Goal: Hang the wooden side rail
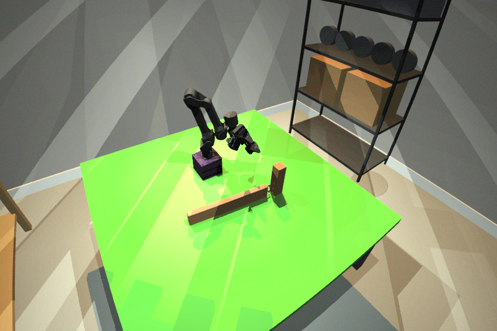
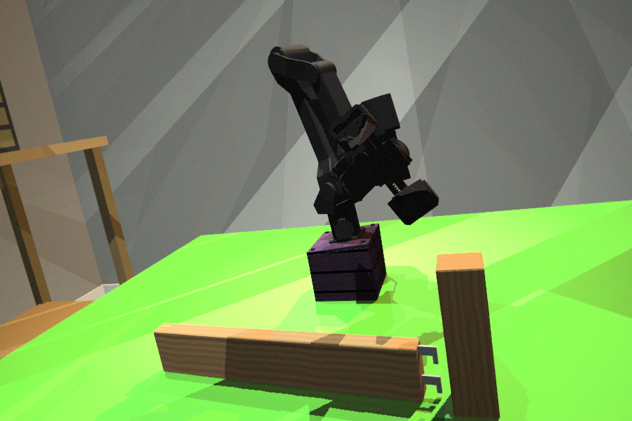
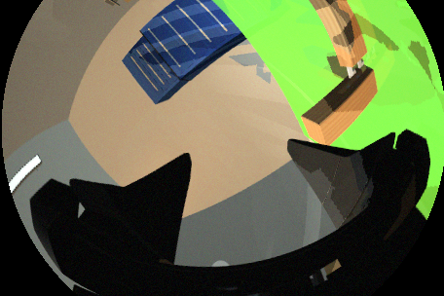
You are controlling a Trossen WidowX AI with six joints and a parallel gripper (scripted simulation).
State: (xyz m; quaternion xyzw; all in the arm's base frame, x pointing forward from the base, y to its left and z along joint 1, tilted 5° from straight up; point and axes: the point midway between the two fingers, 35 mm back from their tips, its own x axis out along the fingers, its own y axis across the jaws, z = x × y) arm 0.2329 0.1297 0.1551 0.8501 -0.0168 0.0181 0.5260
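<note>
The headboard post is 19 cm below my gripper tip, 9 cm to the left of it and 8 cm ahead of it.
</note>
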